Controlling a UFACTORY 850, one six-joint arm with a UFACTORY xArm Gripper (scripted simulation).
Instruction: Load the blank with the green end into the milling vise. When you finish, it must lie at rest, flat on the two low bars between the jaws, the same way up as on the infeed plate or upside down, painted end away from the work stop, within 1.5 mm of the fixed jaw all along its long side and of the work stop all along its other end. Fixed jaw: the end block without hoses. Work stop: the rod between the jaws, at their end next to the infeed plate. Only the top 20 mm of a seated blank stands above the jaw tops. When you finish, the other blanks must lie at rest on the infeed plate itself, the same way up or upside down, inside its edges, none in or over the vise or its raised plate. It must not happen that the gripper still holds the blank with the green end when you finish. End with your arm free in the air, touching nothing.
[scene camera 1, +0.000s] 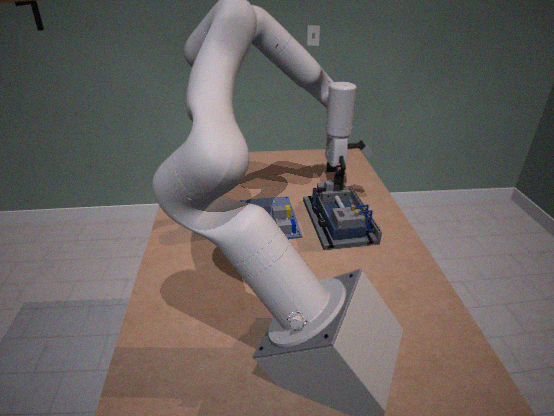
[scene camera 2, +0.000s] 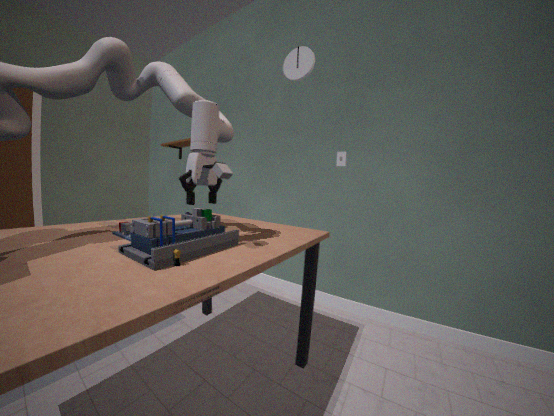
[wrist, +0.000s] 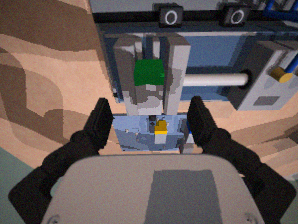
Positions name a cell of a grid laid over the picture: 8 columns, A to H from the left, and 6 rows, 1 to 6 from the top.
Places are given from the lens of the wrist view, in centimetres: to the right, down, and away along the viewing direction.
my gripper (wrist: E3): 0, 0, 13
green-ended blank (wrist: E2): 0, -4, 12
